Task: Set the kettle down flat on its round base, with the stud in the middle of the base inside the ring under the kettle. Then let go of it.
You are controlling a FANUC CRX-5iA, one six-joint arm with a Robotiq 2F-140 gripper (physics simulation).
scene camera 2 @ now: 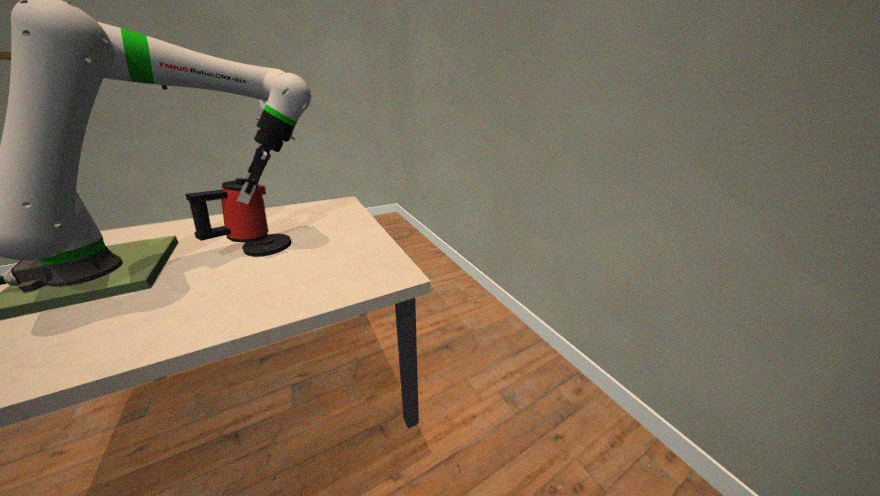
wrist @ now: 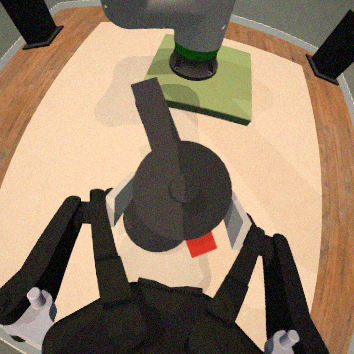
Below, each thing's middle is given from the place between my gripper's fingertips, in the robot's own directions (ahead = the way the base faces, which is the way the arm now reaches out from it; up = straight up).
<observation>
My gripper is now 17 cm above the round dark base (scene camera 2: 274, 243), 3 cm to the left of it and 3 cm short of it.
</observation>
